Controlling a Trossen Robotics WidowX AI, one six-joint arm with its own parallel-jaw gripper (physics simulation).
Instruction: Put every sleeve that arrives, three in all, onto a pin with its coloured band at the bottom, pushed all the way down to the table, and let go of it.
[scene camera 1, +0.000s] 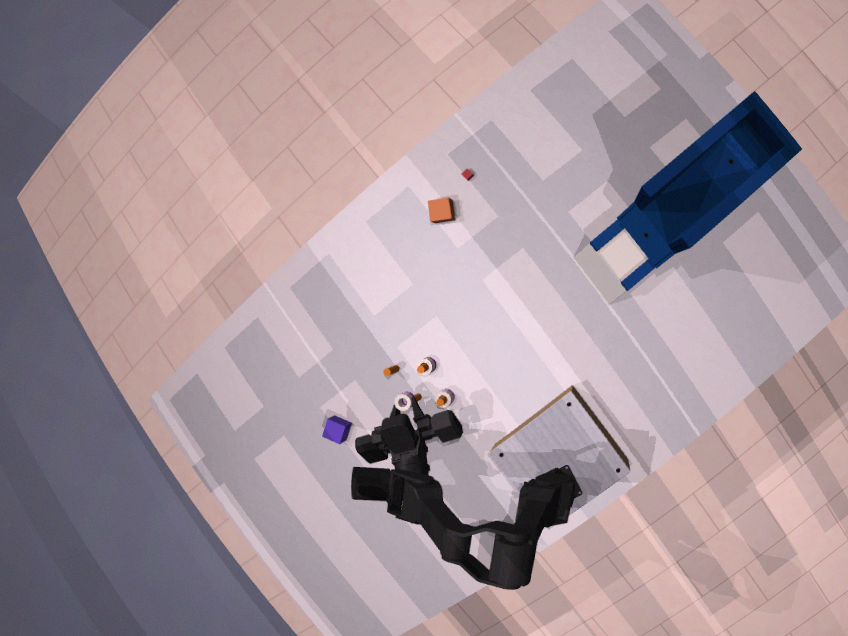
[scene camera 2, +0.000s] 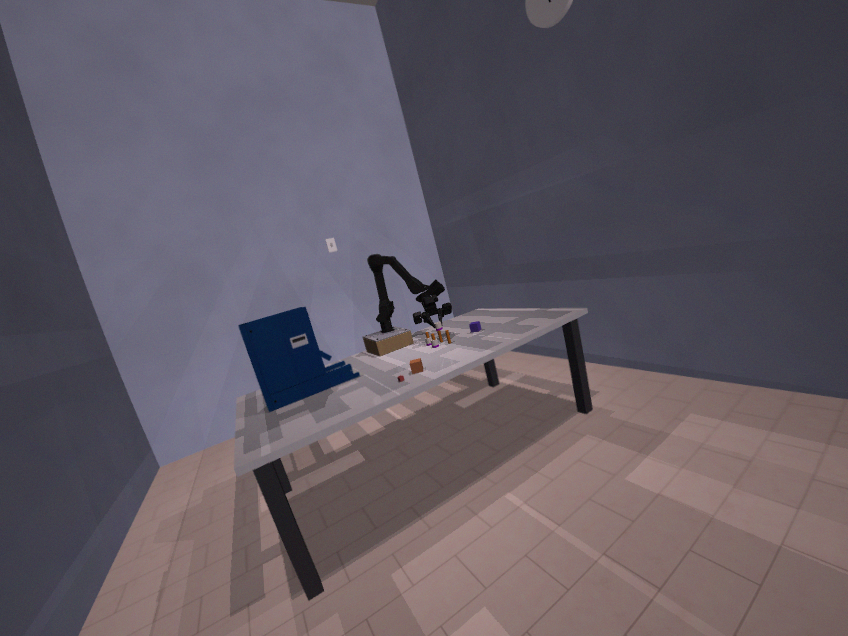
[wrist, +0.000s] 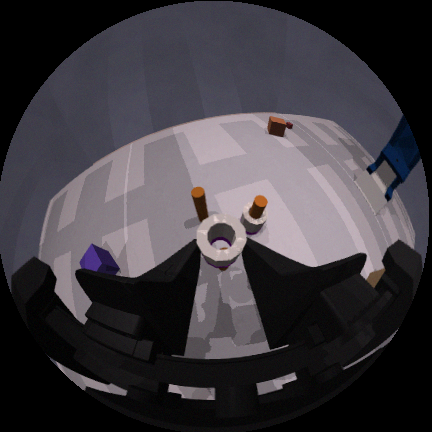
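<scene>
My gripper (scene camera 1: 405, 406) (scene camera 2: 439, 324) (wrist: 220, 243) is shut on a white sleeve (scene camera 1: 397, 401) (wrist: 221, 256), held upright above the table with its purple band at the bottom. An orange pin (scene camera 1: 417, 397) (wrist: 223, 269) stands beneath it, mostly hidden by the sleeve in the wrist view; whether they line up I cannot tell. A bare orange pin (scene camera 1: 390, 371) (wrist: 199, 202) stands farther out. A second sleeve (scene camera 1: 430, 364) (wrist: 253, 224) sits low around a pin, purple band at the bottom. A third sleeve (scene camera 1: 448, 397) sits around another pin and does not show in the wrist view.
A purple cube (scene camera 1: 336, 429) (scene camera 2: 475, 327) (wrist: 97, 260) lies left of the pins. An orange cube (scene camera 1: 440, 210) (scene camera 2: 416, 366) (wrist: 276, 126) and small red cube (scene camera 1: 467, 174) lie farther off. A blue chute (scene camera 1: 657, 232) (scene camera 2: 284, 355) and a box-like base (scene camera 1: 547, 438) (scene camera 2: 390, 342) stand on the table.
</scene>
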